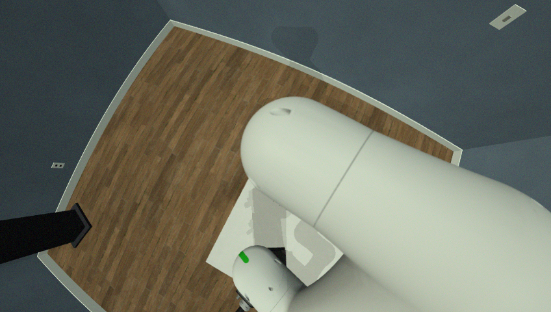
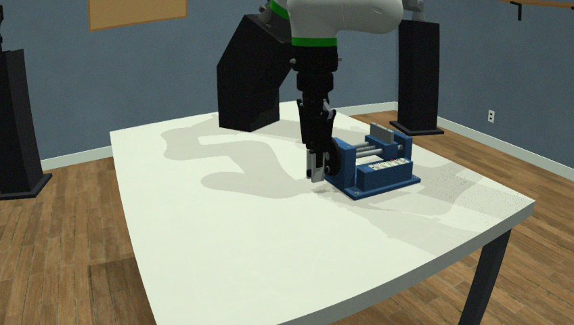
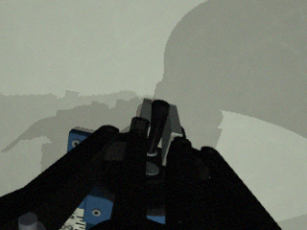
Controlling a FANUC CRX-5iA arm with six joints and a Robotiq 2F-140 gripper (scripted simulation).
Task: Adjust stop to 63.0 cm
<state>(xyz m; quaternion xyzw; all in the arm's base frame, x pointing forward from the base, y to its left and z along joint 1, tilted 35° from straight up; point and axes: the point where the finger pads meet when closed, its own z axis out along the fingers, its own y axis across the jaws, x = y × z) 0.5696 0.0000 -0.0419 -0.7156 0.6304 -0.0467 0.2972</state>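
The handwheel lies 2 cm to the left of my hand and 1 cm below it. Round my hand: stop block (3 cm behind, 18 cm to the left, 3 cm above).
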